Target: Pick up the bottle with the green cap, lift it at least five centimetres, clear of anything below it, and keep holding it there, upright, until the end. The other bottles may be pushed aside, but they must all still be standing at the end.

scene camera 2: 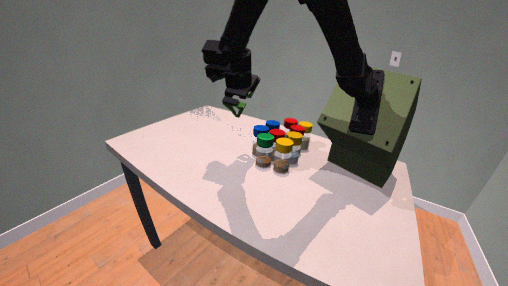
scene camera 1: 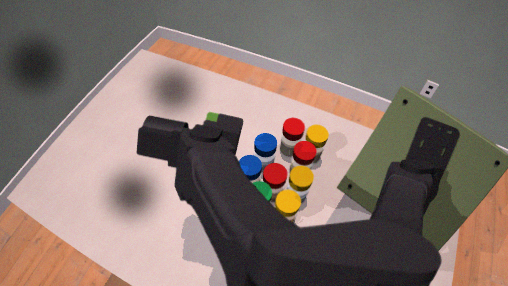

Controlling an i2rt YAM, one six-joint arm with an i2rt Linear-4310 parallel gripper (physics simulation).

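Places are measured from the arm's base along level axes (x ahead, y right, z down), in millimetres.
Pixels of known places: gripper, fingertip midpoint: [scene camera 2: 243,106]; arm's base, link origin: [scene camera 2: 368,100] [scene camera 1: 420,175].
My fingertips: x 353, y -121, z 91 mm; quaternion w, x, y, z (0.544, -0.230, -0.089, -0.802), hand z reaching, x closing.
Observation:
For each thing: its top centre in the pictures, then the offset to it from my fingertips.
- bottle with the green cap, top centre: [scene camera 1: 259,192] [scene camera 2: 265,136] dz +78, dx -93, dy +10 mm
- yellow-capped bottle, top centre: [scene camera 1: 288,201] [scene camera 2: 284,141] dz +78, dx -156, dy +28 mm
The bottle with the green cap [scene camera 1: 261,192] [scene camera 2: 265,141] stands upright on the table at the near left corner of the bottle group. The arm hides part of it in scene camera 1. A yellow-capped bottle [scene camera 1: 288,202] [scene camera 2: 284,145] stands to its right, a blue-capped one [scene camera 1: 250,166] [scene camera 2: 261,130] and a red-capped one [scene camera 1: 275,175] [scene camera 2: 277,133] behind it. My gripper [scene camera 2: 244,100] is open and empty, high above the table, to the left of and behind the green-capped bottle. In scene camera 1 the arm hides most of its fingers; a green finger part [scene camera 1: 212,117] shows.
More bottles with blue [scene camera 1: 265,144] [scene camera 2: 272,124], red [scene camera 1: 304,151] [scene camera 2: 297,129] and yellow [scene camera 1: 317,135] [scene camera 2: 305,126] caps stand upright close together behind. The green box [scene camera 1: 370,145] [scene camera 2: 360,162] carries the arm base at the right. The arm passes over the group in scene camera 1.

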